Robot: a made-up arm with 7 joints.
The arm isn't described. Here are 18 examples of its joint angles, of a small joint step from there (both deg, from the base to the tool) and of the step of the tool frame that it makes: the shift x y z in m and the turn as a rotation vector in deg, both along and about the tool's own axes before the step.
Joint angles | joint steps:
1: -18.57 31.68 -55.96 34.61 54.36 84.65 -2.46 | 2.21 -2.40 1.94 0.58 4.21 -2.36 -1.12
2: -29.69 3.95 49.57 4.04 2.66 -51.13 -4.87 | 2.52 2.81 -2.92 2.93 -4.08 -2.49 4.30
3: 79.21 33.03 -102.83 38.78 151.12 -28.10 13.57 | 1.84 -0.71 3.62 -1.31 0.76 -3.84 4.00
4: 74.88 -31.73 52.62 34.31 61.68 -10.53 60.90 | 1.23 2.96 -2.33 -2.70 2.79 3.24 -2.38
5: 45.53 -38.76 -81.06 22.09 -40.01 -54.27 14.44 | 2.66 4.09 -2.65 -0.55 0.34 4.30 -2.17
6: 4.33 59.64 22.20 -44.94 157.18 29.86 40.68 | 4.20 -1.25 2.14 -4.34 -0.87 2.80 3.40
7: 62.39 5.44 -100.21 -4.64 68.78 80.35 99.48 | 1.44 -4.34 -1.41 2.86 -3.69 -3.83 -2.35
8: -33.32 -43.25 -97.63 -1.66 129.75 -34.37 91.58 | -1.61 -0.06 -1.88 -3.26 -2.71 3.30 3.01
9: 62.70 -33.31 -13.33 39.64 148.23 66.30 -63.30 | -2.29 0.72 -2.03 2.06 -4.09 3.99 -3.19
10: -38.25 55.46 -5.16 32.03 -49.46 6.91 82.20 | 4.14 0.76 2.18 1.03 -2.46 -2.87 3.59
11: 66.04 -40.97 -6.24 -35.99 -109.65 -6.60 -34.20 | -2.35 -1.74 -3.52 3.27 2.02 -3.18 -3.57
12: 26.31 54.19 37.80 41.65 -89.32 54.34 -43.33 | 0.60 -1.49 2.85 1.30 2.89 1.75 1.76
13: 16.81 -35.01 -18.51 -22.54 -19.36 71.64 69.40 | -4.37 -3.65 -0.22 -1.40 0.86 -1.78 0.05
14: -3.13 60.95 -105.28 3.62 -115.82 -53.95 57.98 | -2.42 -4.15 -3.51 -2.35 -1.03 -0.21 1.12
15: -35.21 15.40 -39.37 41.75 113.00 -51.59 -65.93 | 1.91 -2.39 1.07 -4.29 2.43 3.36 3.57
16: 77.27 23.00 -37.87 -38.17 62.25 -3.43 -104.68 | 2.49 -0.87 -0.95 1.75 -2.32 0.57 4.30
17: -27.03 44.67 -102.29 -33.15 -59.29 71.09 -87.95 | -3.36 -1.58 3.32 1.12 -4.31 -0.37 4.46
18: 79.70 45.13 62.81 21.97 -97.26 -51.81 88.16 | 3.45 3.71 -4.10 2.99 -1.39 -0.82 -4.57
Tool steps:
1: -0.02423 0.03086 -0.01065 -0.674 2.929 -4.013
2: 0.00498 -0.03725 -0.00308 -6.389 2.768 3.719
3: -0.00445 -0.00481 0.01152 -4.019 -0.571 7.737
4: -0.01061 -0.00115 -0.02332 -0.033 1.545 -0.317
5: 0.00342 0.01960 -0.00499 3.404 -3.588 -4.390
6: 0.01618 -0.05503 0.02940 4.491 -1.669 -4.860
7: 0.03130 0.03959 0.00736 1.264 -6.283 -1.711
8: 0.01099 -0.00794 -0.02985 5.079 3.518 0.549
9: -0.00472 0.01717 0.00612 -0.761 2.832 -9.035
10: 0.00273 0.00354 0.00055 0.419 1.238 -3.817
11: 0.00547 0.01836 0.00112 1.858 -5.240 5.475
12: -0.01102 -0.00936 -0.00140 -3.906 1.728 -0.638
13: -0.00858 0.00166 0.00136 -0.219 2.380 -0.822
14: 0.01646 0.00804 0.00166 1.209 -0.984 1.414
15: 0.01140 0.01259 -0.00671 1.623 2.574 0.257
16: -0.00093 0.00978 -0.00092 -5.026 0.847 2.649
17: 0.00303 0.01659 0.01099 4.171 4.018 -3.542
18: -0.00321 -0.01089 0.01999 -4.066 -6.712 -7.436
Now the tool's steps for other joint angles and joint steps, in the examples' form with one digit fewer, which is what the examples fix.
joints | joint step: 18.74 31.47 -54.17 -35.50 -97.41 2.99 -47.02 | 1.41 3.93 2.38 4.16 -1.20 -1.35 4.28
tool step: 0.0142 -0.0037 0.0021 -1.04 -0.61 3.72
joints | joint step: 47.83 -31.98 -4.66 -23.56 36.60 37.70 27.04 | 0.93 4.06 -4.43 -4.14 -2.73 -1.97 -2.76
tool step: -0.0257 -0.0523 0.0095 -6.48 -1.21 3.21
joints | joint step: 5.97 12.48 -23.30 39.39 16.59 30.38 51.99 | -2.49 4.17 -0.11 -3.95 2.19 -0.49 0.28
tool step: -0.0460 -0.0581 -0.0084 -6.07 5.58 7.32
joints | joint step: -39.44 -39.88 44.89 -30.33 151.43 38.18 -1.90 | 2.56 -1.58 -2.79 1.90 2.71 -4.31 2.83
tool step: 0.0085 -0.0316 0.0021 -3.11 3.19 1.69
